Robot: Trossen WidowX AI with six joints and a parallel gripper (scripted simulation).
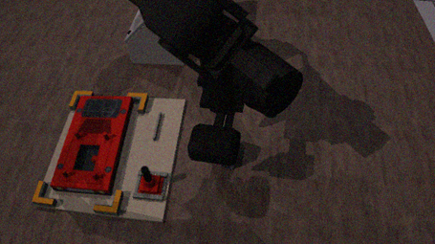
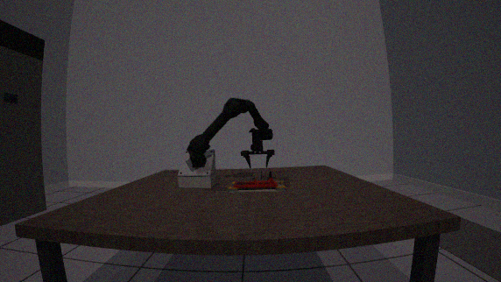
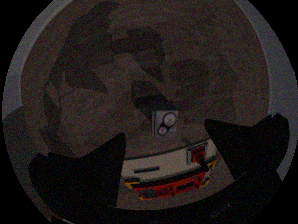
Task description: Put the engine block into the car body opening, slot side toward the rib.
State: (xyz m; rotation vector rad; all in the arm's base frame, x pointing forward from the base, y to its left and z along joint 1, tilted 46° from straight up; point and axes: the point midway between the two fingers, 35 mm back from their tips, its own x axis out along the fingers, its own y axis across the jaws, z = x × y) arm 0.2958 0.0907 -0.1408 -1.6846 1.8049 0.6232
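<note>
Now: the grey engine block 4 cm below my gripper tip. The rest, counted from my gripper tip: black upright peg: 6 cm ahead, 12 cm to the right, 3 cm below.
</note>
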